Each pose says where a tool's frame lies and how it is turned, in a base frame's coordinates. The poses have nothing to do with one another.
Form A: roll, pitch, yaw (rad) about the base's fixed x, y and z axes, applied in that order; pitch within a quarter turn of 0, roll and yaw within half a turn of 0; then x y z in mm.
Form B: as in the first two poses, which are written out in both.
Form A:
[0.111 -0.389 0.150 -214 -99 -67]
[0.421 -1.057 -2.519 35 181 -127]
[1.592 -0.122 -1.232 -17 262 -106]
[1.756 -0.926 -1.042 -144 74 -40]
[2.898 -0.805 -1.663 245 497 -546]
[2.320 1.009 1.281 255 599 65]
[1.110 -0.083 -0.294 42 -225 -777]
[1.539 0.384 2.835 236 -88 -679]
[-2.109 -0.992 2.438 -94 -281 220]
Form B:
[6.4 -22.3 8.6 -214 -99 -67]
[24.1 -60.6 -144.3 35 181 -127]
[91.2 -7.0 -70.6 -17 262 -106]
[100.6 -53.1 -59.7 -144 74 -40]
[166.0 -46.1 -95.3 245 497 -546]
[132.9 57.8 73.4 255 599 65]
[63.6 -4.8 -16.8 42 -225 -777]
[88.2 22.0 162.4 236 -88 -679]
[-120.8 -56.8 139.7 -94 -281 220]

